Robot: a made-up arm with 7 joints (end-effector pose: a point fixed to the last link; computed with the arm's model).
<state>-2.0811 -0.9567 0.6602 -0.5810 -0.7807 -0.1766 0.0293</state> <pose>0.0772 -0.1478 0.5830 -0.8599 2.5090 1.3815</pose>
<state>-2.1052 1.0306 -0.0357 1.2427 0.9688 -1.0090 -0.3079</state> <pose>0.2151 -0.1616 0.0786 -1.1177 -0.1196 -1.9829</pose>
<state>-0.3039 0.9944 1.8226 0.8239 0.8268 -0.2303 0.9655</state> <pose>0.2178 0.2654 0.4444 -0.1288 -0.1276 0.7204</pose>
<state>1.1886 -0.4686 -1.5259 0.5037 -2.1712 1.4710 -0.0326</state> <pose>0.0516 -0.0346 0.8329 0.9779 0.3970 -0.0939</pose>
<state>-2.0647 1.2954 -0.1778 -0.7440 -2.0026 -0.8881 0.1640</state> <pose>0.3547 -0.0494 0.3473 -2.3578 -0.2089 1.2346</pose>
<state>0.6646 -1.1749 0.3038 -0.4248 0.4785 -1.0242 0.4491</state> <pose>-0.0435 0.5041 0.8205 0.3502 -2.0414 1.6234</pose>
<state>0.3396 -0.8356 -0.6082 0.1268 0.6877 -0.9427 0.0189</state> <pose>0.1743 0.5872 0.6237 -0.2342 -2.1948 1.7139</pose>
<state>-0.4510 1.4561 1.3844 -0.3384 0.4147 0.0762 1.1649</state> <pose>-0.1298 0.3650 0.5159 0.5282 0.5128 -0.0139</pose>
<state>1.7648 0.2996 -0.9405 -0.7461 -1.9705 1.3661 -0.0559</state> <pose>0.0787 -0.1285 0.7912 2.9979 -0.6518 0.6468</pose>
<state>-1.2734 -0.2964 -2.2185 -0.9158 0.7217 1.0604 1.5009</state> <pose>0.3689 0.4799 0.6604 1.3955 -1.1506 -1.8933</pose>
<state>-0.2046 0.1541 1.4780 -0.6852 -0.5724 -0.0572 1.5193</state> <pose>-0.0243 0.4501 0.5454 0.2406 0.3445 -1.2619</pose>
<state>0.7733 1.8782 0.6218 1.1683 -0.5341 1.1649 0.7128</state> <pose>0.0088 -0.1673 0.9710 -1.8903 -0.5011 0.3804</pose>
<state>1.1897 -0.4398 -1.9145 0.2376 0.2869 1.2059 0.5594</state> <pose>0.3510 -0.0398 0.7643 0.2525 -0.8095 2.1840</pose>
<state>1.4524 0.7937 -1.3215 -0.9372 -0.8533 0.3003 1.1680</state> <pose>0.4058 -0.1006 0.8799 0.8720 -2.1433 -0.0555</pose>
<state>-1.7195 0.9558 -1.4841 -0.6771 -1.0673 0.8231 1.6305</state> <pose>0.3762 0.1876 0.3818 -0.5210 0.1590 2.7537</pose>
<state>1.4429 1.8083 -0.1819 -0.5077 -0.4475 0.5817 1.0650</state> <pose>0.1392 -0.4151 0.8215 -1.2640 -2.2476 -0.6464</pose>
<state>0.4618 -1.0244 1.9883 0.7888 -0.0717 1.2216 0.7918</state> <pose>-0.0628 0.1275 0.7711 0.3753 0.2156 0.0355</pose>
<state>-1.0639 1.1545 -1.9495 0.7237 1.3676 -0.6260 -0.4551</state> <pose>0.2897 0.7147 0.4587 -0.4170 -2.4555 1.7157</pose>
